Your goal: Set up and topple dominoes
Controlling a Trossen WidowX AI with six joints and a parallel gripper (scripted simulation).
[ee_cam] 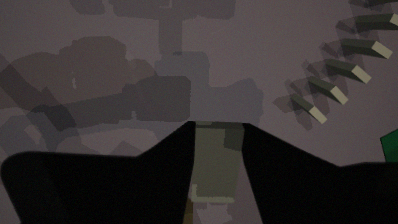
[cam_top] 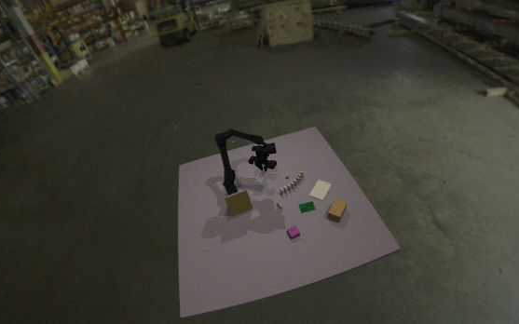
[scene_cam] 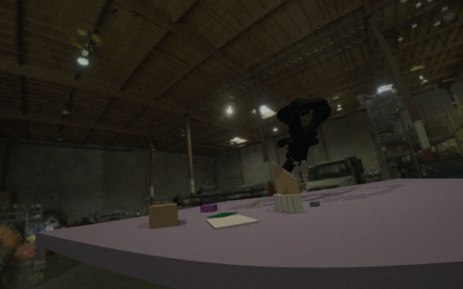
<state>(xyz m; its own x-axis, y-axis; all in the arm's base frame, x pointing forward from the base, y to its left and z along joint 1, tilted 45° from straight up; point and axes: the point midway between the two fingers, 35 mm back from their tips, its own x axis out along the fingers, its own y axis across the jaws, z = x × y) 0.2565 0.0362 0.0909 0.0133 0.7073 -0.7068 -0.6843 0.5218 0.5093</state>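
Right now the small dark piece is 160 mm ahead of my gripper tip, 150 mm below it and 10 mm to the left of it. Also, from my gripper tip: magenta block 440 mm to the right, 140 mm below; cream flat tile 320 mm ahead, 220 mm to the right, 160 mm below; green flat tile 300 mm to the right, 170 mm ahead, 160 mm below.
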